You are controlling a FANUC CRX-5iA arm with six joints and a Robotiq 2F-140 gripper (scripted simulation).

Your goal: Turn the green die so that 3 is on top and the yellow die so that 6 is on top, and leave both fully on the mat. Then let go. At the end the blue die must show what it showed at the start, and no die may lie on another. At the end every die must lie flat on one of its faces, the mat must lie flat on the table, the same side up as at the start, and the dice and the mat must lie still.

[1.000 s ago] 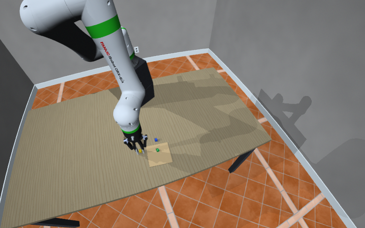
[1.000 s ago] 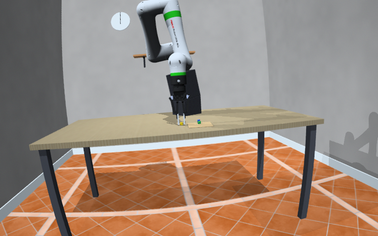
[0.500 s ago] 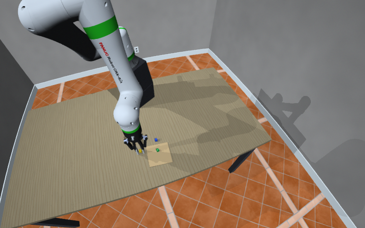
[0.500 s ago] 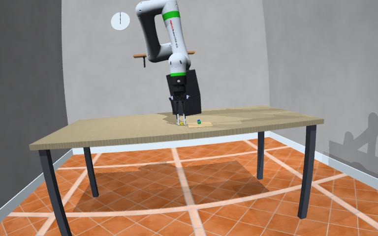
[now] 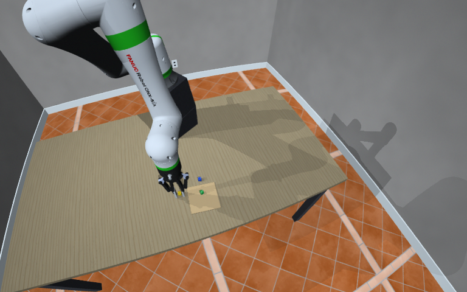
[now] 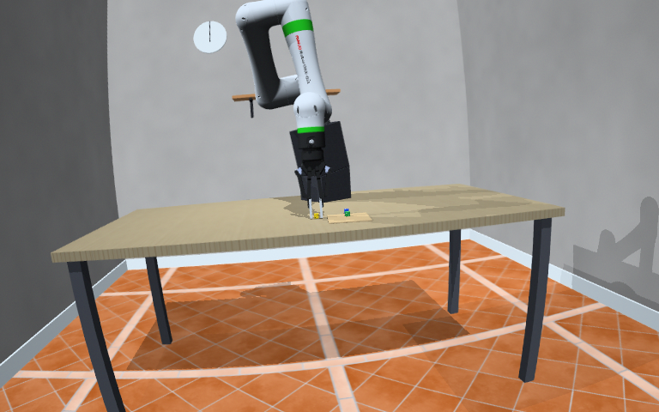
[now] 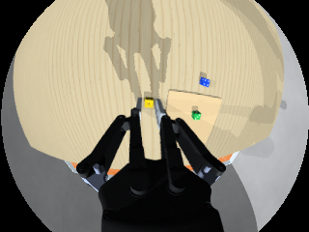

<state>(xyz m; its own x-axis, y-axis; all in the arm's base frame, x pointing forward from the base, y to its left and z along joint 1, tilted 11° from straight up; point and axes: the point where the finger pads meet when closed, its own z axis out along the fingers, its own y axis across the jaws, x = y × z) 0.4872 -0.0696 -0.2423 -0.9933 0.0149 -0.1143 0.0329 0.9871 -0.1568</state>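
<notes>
Right now the yellow die is 1 cm behind my hand and 3 cm below it. Also, from my hand: tan mat: 4 cm ahead, 11 cm to the left, 3 cm below; then blue die: 6 cm behind, 11 cm to the left, 3 cm below; then green die: 2 cm ahead, 11 cm to the left, 2 cm below.
</notes>
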